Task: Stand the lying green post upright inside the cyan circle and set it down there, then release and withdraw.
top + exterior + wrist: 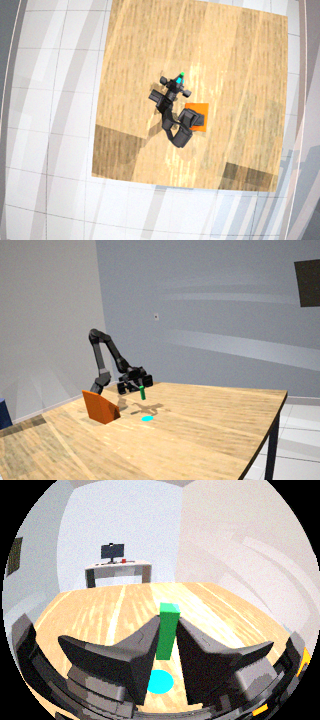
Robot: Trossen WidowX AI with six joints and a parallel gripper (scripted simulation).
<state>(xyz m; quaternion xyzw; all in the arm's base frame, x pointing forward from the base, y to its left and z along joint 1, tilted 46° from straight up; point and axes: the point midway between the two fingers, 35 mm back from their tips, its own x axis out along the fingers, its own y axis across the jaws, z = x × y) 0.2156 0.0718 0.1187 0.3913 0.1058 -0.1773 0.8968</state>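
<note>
My gripper tip is 160 mm above the cyan circle. Round my gripper tip: green post: 20 mm below.
</note>
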